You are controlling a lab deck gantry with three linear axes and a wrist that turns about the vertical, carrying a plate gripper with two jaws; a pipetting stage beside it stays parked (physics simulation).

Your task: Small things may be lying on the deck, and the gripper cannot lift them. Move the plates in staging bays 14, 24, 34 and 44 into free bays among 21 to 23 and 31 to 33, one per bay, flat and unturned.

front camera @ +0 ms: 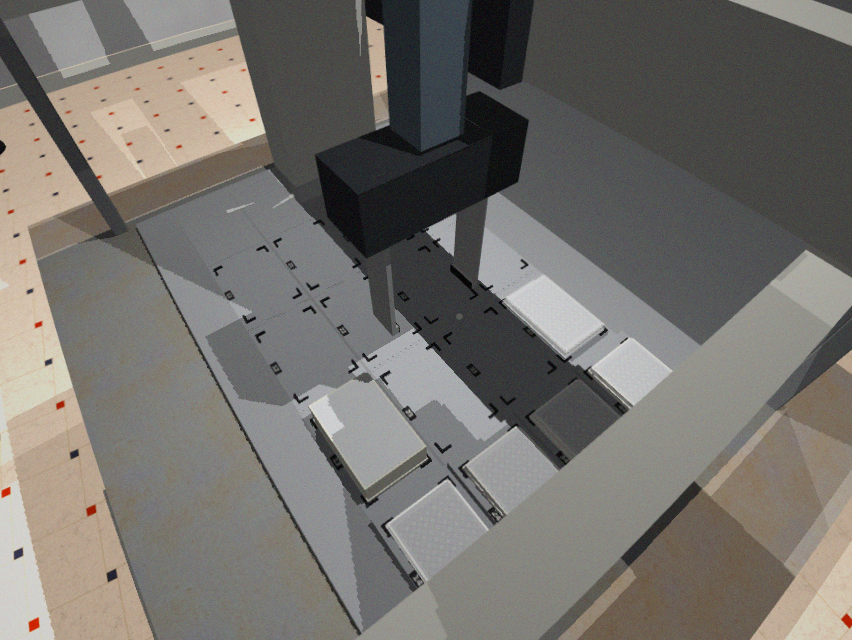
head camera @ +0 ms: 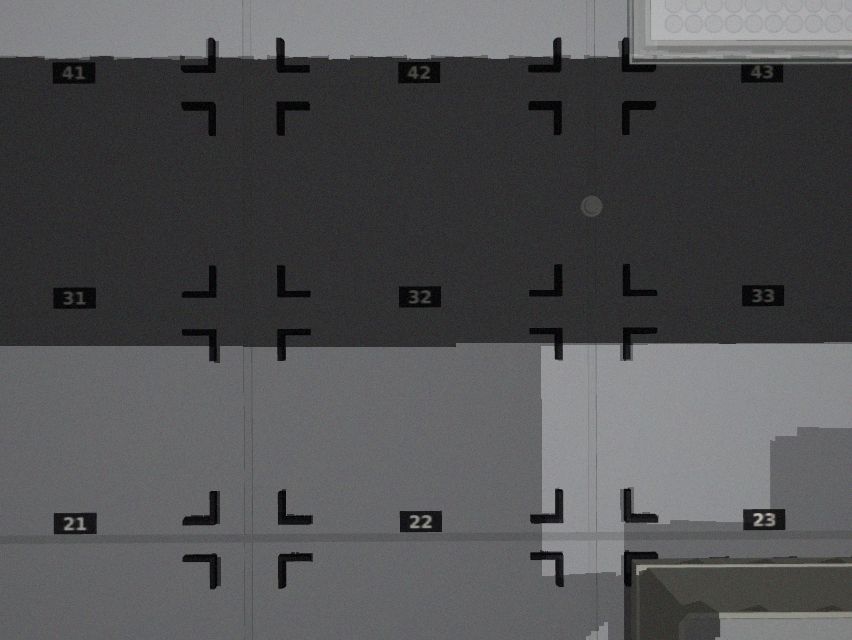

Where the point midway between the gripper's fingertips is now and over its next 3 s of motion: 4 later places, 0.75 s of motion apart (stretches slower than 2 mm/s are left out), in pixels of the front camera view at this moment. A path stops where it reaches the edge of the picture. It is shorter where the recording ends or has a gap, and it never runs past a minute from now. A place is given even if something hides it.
The gripper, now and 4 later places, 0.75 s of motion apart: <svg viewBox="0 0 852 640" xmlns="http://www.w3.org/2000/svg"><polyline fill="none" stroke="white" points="426,300 367,234 382,250 516,385 534,403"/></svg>
